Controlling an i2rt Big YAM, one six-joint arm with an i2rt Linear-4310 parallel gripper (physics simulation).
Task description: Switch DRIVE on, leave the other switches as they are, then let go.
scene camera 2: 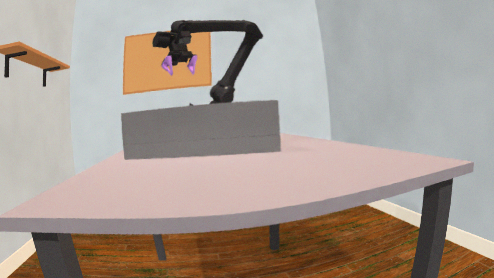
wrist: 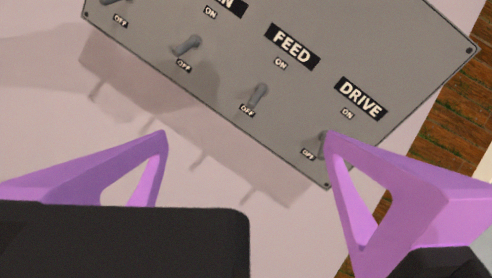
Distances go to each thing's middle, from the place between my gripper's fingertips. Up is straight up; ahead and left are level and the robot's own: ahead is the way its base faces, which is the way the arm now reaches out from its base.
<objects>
Right now my hand is 13 cm short of the grey switch panel [scene camera 2: 246, 127], 4 cm to the right of it and 21 cm above it.
</objects>
